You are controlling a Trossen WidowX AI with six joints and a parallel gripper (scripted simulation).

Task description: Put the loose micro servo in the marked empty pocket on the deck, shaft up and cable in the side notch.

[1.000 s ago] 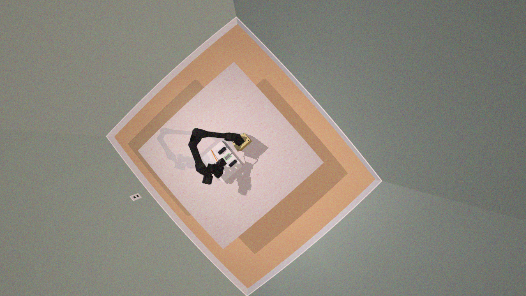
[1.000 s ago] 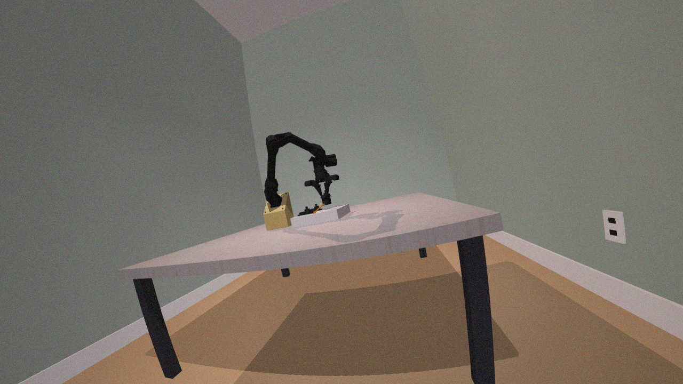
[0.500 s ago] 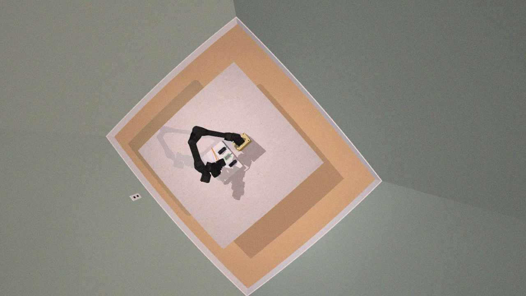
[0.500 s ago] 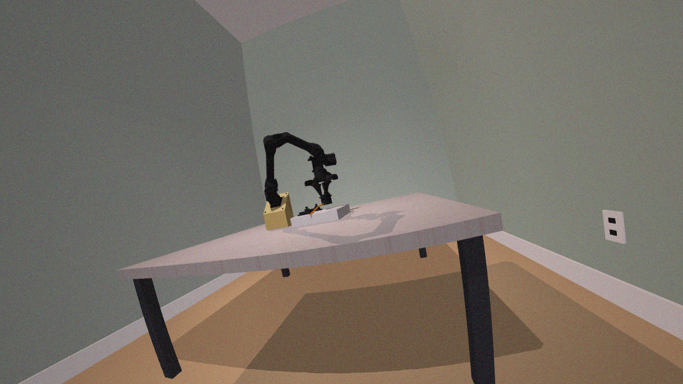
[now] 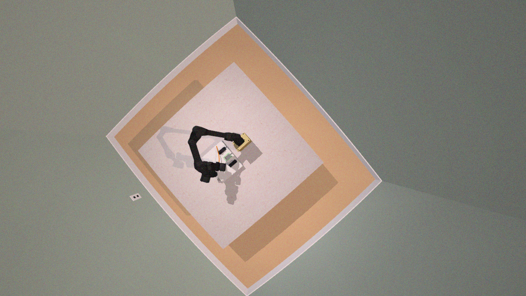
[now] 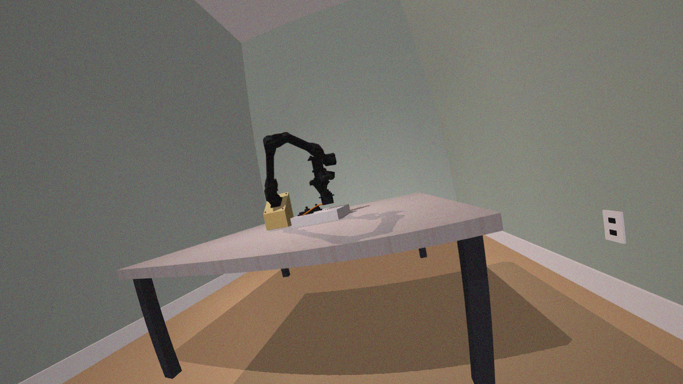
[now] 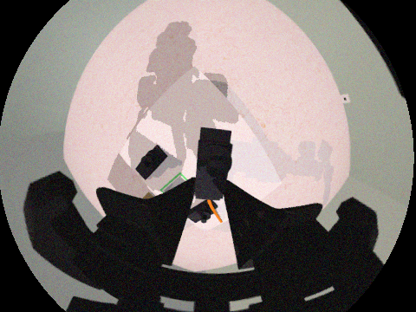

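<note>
The white deck lies 1 cm ahead of my gripper tip and 10 cm below it.
</note>
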